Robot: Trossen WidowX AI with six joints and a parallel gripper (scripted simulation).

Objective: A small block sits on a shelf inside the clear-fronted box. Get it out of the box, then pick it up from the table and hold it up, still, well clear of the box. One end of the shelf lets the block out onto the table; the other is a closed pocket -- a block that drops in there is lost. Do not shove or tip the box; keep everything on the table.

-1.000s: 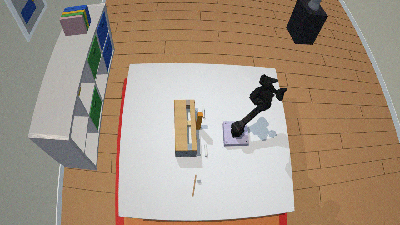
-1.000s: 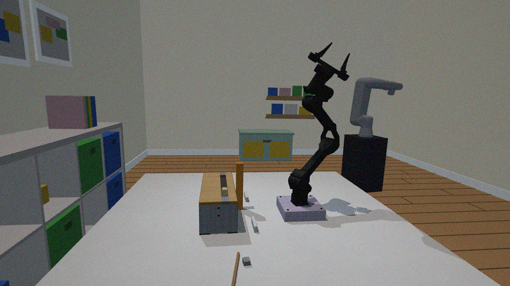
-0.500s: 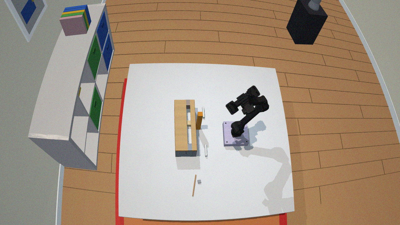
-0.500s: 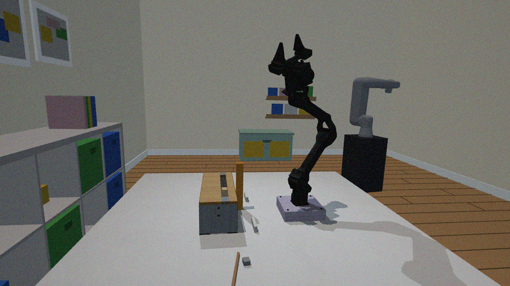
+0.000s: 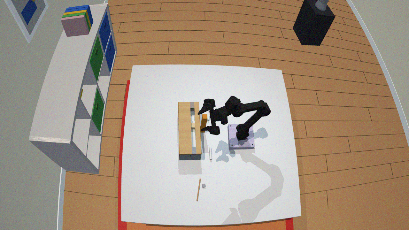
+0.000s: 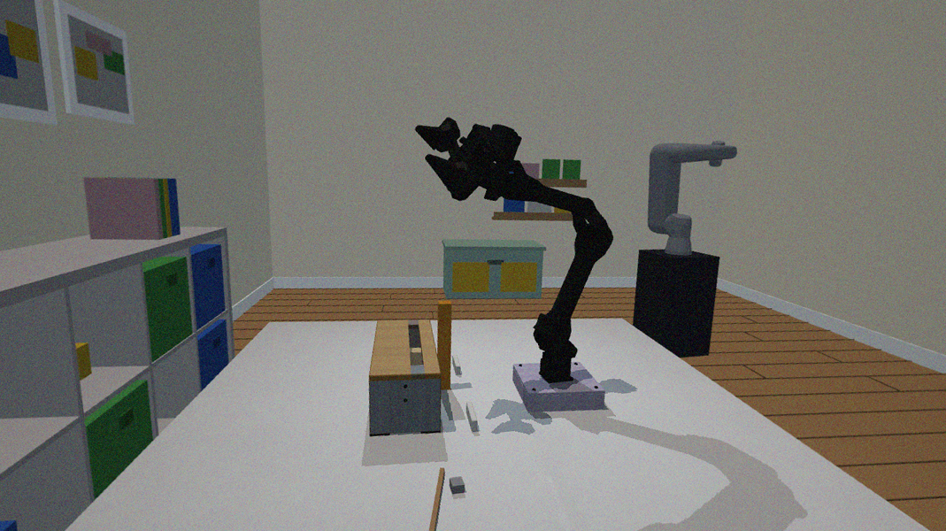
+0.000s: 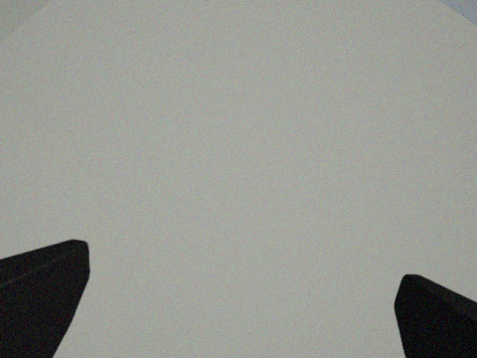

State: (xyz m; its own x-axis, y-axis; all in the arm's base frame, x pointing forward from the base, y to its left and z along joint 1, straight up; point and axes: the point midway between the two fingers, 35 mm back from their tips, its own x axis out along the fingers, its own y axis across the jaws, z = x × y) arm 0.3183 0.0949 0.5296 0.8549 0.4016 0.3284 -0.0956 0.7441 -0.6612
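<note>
Right now my gripper tip is 2 cm past the tan block, 21 cm to the left of it and 50 cm above it. The rest, counted from my gripper tip: box 3 cm behind, 19 cm to the right, 52 cm below; grey cube 3 cm behind, 20 cm to the left, 58 cm below; thin wooden stick 1 cm ahead, 22 cm to the left, 58 cm below.
</note>
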